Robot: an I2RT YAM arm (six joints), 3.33 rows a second.
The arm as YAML. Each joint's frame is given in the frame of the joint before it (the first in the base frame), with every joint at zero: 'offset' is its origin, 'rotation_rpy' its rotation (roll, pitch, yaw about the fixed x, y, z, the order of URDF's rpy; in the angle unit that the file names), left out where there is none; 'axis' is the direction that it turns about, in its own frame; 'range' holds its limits. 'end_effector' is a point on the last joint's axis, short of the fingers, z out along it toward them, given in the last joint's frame.
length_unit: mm
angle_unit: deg
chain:
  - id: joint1
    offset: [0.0, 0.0, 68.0]
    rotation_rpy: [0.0, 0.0, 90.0]
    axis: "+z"
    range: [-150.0, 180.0]
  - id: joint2
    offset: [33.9, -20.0, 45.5]
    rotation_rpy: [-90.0, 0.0, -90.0]
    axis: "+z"
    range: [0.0, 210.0]
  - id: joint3
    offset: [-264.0, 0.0, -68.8]
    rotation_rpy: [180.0, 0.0, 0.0]
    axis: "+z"
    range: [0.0, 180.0]
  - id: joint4
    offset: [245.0, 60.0, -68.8]
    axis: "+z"
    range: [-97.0, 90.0]
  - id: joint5
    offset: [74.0, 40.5, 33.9]
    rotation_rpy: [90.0, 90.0, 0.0]
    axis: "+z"
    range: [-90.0, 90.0]
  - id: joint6
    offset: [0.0, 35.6, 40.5]
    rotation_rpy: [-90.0, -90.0, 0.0]
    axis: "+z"
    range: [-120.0, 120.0]
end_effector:
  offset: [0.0, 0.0, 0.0]
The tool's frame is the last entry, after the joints.
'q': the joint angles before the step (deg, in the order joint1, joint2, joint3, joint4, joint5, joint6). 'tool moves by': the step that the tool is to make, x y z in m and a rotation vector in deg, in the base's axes. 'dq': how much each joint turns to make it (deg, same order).
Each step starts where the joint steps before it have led.
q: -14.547, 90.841, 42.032, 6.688, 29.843, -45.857
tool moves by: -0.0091, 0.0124, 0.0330, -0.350, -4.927, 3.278
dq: 1.697, -7.764, -0.299, -2.390, -1.746, -0.424
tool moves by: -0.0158, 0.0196, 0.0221, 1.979, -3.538, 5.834
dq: 2.771, -7.876, -1.581, -3.399, -4.029, 0.406
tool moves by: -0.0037, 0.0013, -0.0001, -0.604, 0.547, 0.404
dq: 0.155, -0.948, -0.656, -0.408, 0.182, -0.779
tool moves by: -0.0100, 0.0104, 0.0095, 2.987, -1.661, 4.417
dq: 1.324, -4.264, -0.681, -2.808, -4.360, 1.019
